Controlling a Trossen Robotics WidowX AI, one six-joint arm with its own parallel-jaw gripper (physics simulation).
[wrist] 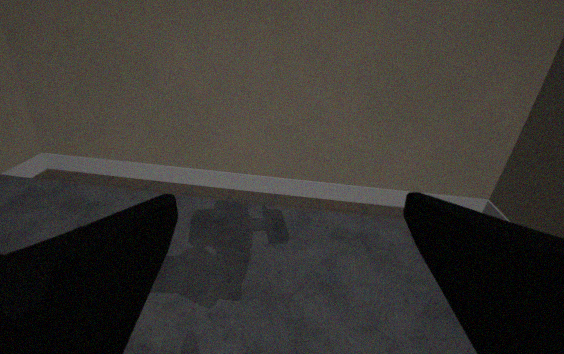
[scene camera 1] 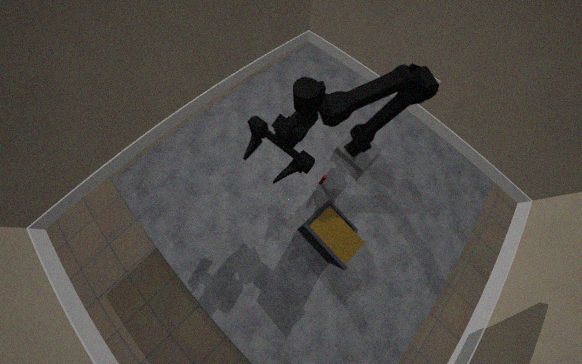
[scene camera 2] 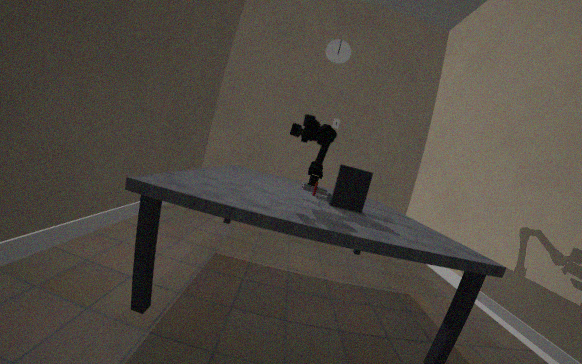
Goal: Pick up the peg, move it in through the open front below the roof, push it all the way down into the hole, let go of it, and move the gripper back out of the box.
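Places are measured from the arm's base along level axes (x ahead, y left, z up), in metres.
Where they show: gripper, between the fingertips: (wrist: 292,204) (scene camera 1: 258,170) (scene camera 2: 311,135); arm's base, origin of its link: (scene camera 1: 353,148) (scene camera 2: 312,185).
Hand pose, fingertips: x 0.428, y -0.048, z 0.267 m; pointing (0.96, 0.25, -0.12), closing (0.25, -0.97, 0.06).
Each offset is from my fingertips to the top centre of the thing. "spot": to the spot under its first point. Level surfaces: height alone.
The red peg @(dx -0.217, dy +0.077, dz -0.220 m) (scene camera 1: 323,179) (scene camera 2: 315,188) stands upright on the table between the arm's base and the box. The box @(dx -0.113, dy +0.239, dz -0.098 m) (scene camera 1: 318,247) (scene camera 2: 352,188) has dark grey walls and a yellow-orange roof @(spot: dx -0.074, dy +0.245, dz -0.098 m) (scene camera 1: 336,236) in the scene camera 1 view; the scene camera 2 view shows a dark wall of it. The hole and the open front cannot be made out. My gripper (scene camera 1: 259,171) (wrist: 292,204) is open and empty, high above the table, away from the peg and the box. Neither the peg nor the box shows in the wrist view.
The grey table @(dz -0.300 m) (scene camera 1: 200,200) (scene camera 2: 225,192) carries the arm's base plate (scene camera 1: 367,161), close to the peg. The box stands on the other side of the peg from the base. Dark shadows lie across the table. Walls and a tiled floor surround it.
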